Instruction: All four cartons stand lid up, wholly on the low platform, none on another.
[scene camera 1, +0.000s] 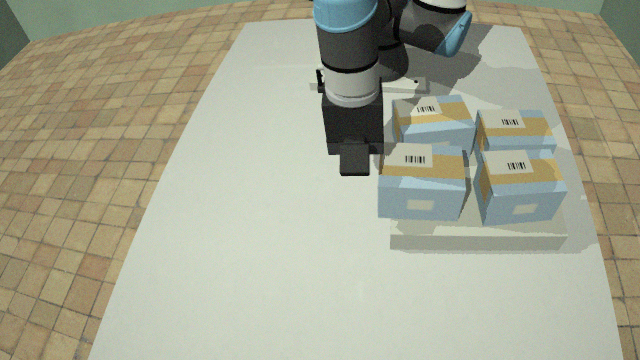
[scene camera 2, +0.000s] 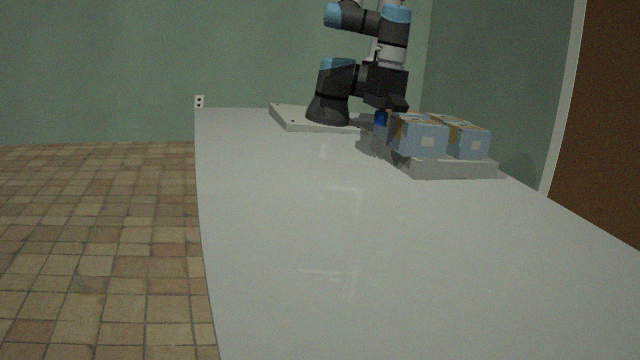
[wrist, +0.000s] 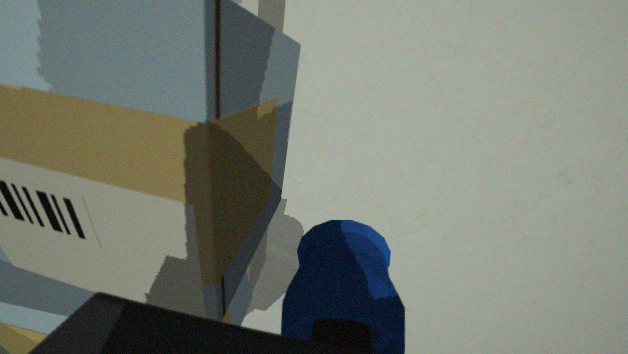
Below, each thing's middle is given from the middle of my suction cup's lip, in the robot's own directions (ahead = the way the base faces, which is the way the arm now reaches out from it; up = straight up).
Labels:
My suction cup is now 20 mm past the low grey platform (scene camera 1: 468, 233), 220 mm to the right of it and 90 mm above it.

